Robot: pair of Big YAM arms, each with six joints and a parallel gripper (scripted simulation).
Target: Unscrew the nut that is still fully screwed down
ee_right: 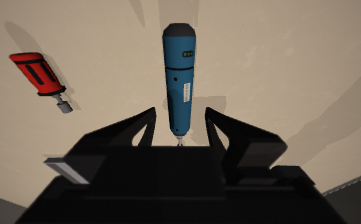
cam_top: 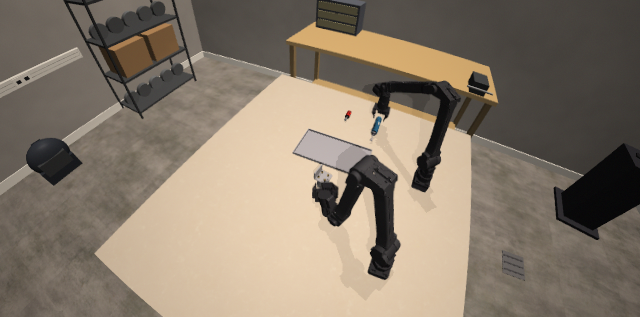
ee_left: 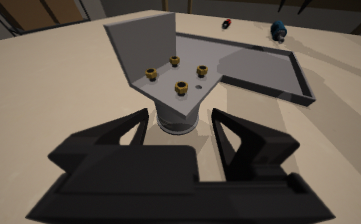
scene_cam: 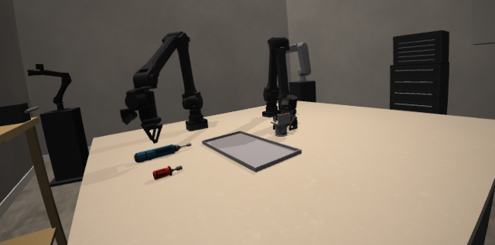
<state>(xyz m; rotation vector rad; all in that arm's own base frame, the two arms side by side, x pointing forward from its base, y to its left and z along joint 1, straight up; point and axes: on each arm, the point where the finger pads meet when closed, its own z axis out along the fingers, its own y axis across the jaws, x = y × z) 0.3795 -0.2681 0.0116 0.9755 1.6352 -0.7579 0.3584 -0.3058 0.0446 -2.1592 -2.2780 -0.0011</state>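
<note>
My left hand is 1 cm short of the joint module, 1 cm to the left of it and 1 cm below it. The rest, counted from my left hand: red-handled tool 18 cm ahead, 56 cm to the right, 1 cm below; then bracket 2 cm ahead, 1 cm to the right, 5 cm above; then grey tray 9 cm ahead, 23 cm to the right, 2 cm below.
</note>
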